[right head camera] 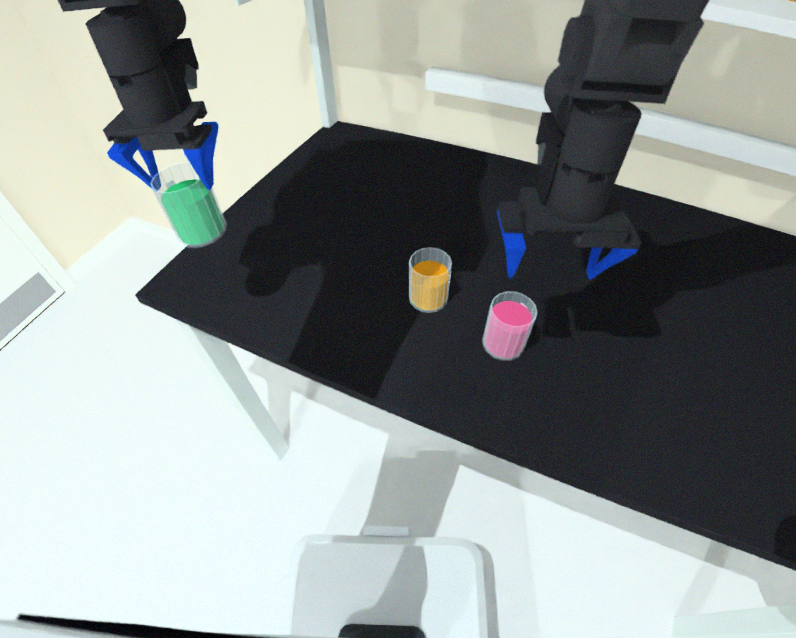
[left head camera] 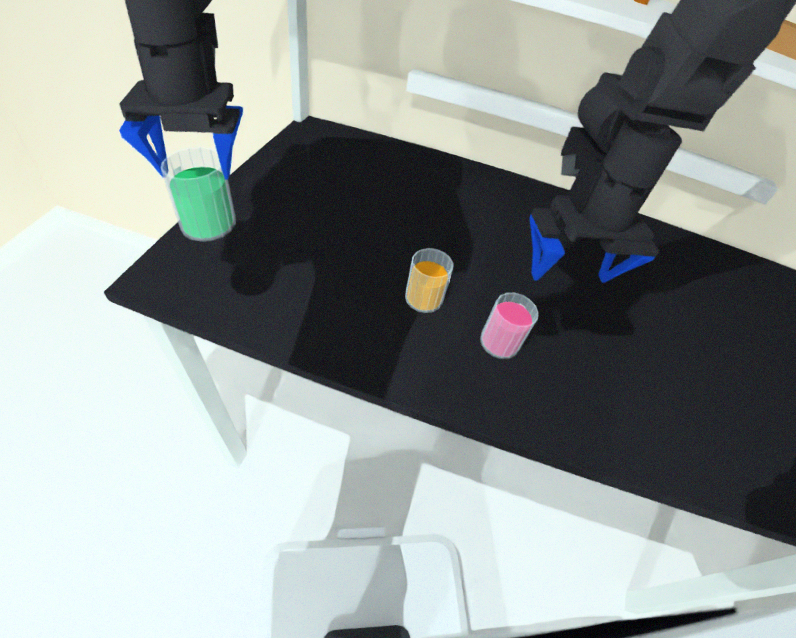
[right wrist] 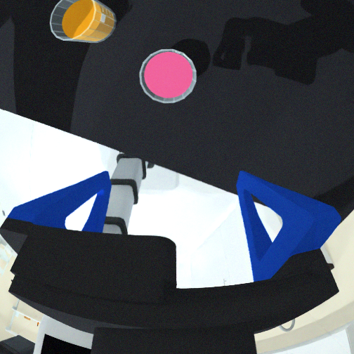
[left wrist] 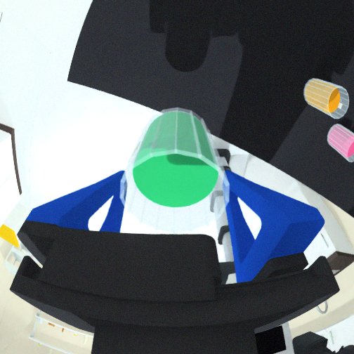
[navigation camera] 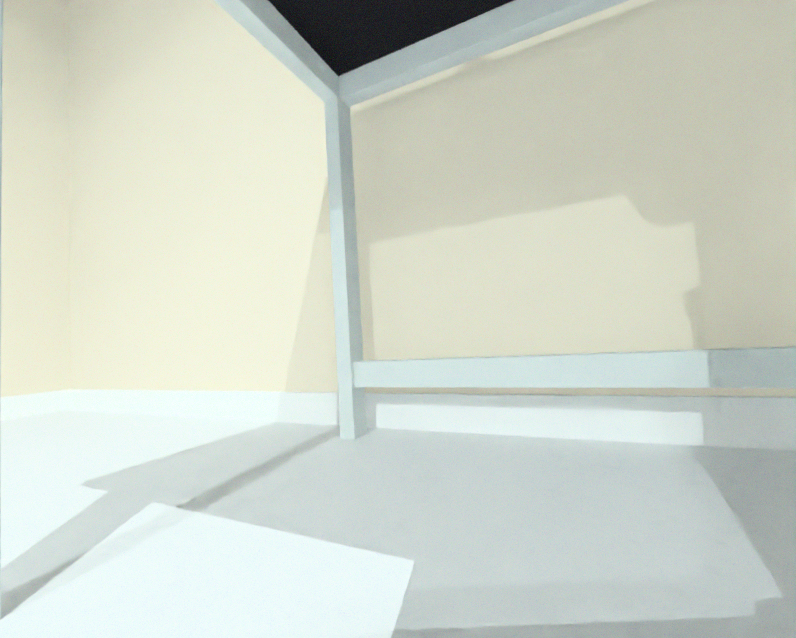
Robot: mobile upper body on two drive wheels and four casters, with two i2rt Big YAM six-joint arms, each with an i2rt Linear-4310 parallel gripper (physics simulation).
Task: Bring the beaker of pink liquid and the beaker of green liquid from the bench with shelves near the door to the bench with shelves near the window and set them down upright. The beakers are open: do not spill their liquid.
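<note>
My left gripper (left head camera: 196, 174) (right head camera: 180, 186) (left wrist: 174, 177) is shut on the beaker of green liquid (left head camera: 202, 206) (right head camera: 194, 213) (left wrist: 175, 180), held upright or nearly so above the left end of the bench. The beaker of pink liquid (left head camera: 508, 328) (right head camera: 508, 328) (left wrist: 342, 141) (right wrist: 168, 75) stands upright on the black bench top (left head camera: 597, 425) (right head camera: 597, 431) (right wrist: 240, 125). My right gripper (left head camera: 569, 279) (right head camera: 550, 275) (right wrist: 173, 177) is open and empty, above the bench, behind and to the right of the pink beaker in the head views.
A beaker of orange liquid (left head camera: 427, 282) (right head camera: 429, 282) (left wrist: 325, 97) (right wrist: 86, 21) stands left of the pink one in the head views. A rail (left head camera: 491, 99) (right head camera: 485, 88) runs along the wall behind the bench. The navigation camera shows a bench leg (navigation camera: 344, 265) and a low crossbar (navigation camera: 531, 370).
</note>
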